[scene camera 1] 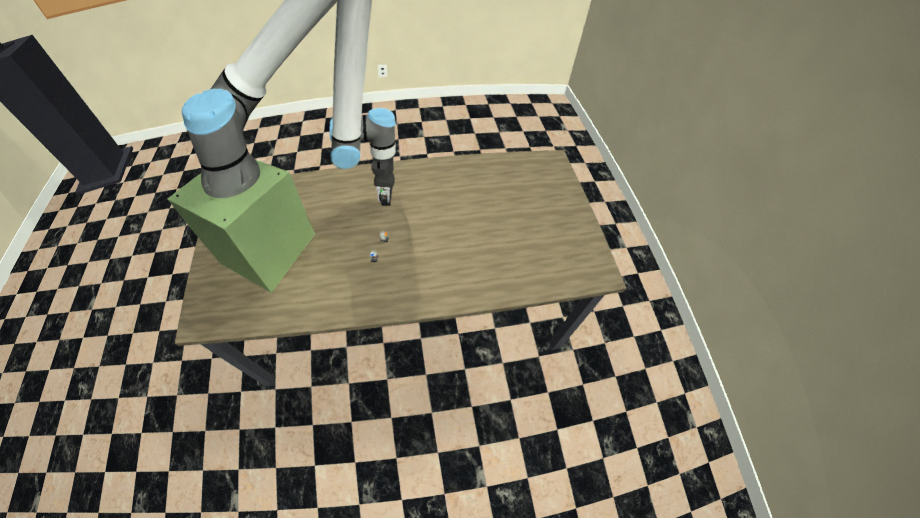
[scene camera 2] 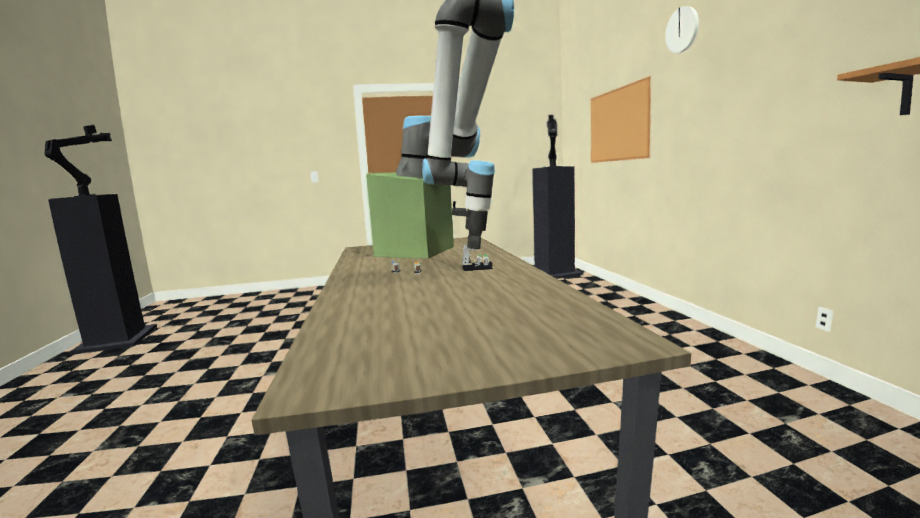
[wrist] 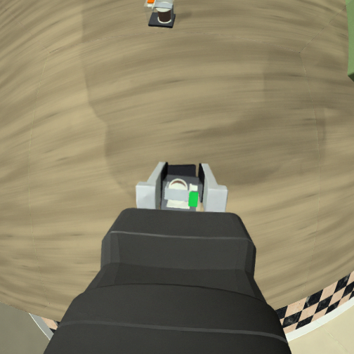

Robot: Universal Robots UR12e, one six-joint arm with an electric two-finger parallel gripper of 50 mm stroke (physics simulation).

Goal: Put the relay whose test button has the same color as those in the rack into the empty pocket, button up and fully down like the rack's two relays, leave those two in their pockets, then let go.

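Seen in the pictures: gripper, fingertip midpoint: [scene camera 1: 383, 200] [scene camera 2: 465, 263]; arm's base at its link origin: [scene camera 1: 231, 178] [scene camera 2: 416, 176].
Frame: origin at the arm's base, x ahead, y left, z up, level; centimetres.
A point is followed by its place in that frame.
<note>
My gripper [scene camera 1: 384, 193] {x 48.1, y 5.2, z -33.0 cm} [scene camera 2: 466, 257] {x 48.1, y 5.2, z -33.0 cm} [wrist: 182, 174] is shut on the relay with a green test button [wrist: 177, 194], which sits upright between the fingers, button up. It is at the left end of the black rack [scene camera 2: 477, 267] {x 51.4, y 8.8, z -34.4 cm} [wrist: 181, 170] in scene camera 2. How deep the held relay sits in the pocket cannot be told. Two relays [scene camera 2: 478, 260] {x 51.2, y 9.4, z -31.9 cm} [scene camera 2: 486, 260] {x 52.1, y 12.2, z -32.0 cm} with greenish tops stand in the rack to the right of the fingers. In the wrist view those two are hidden behind the gripper body.
A relay with an orange button [scene camera 1: 384, 236] {x 45.1, y -13.2, z -31.4 cm} [scene camera 2: 417, 266] {x 46.4, y -12.4, z -32.4 cm} [wrist: 161, 16] stands on the wooden table [scene camera 1: 489, 225] {x 84.8, y -15.6, z -35.4 cm} [scene camera 2: 463, 334] {x 107.2, y -16.0, z -35.4 cm}. A relay with a blue button [scene camera 1: 373, 256] {x 39.7, y -20.6, z -31.3 cm} [scene camera 2: 395, 267] {x 41.0, y -19.5, z -32.9 cm} stands near it. The green robot base block [scene camera 1: 257, 225] {x 6.8, y -16.1, z -7.0 cm} [scene camera 2: 399, 215] {x 11.0, y -11.3, z -16.5 cm} is at one end.
</note>
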